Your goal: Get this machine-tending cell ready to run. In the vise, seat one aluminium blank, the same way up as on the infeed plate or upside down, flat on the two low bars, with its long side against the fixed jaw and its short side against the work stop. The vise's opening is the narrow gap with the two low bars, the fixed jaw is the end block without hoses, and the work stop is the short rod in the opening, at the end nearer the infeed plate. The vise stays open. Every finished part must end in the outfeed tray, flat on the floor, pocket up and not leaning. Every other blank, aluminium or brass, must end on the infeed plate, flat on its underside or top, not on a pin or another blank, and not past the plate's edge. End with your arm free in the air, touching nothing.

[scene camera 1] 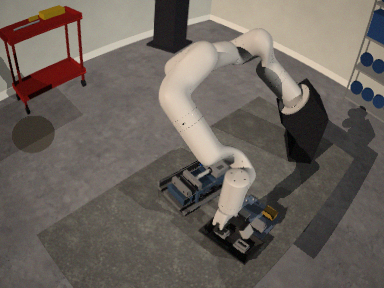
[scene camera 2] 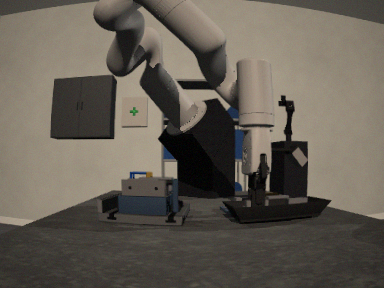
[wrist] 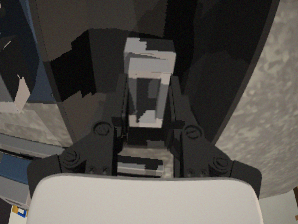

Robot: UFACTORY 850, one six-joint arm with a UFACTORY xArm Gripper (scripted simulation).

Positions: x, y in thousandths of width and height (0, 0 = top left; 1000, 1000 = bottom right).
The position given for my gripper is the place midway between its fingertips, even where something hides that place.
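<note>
My gripper (scene camera 2: 668, 714) (wrist: 495, 404), visible.
</note>
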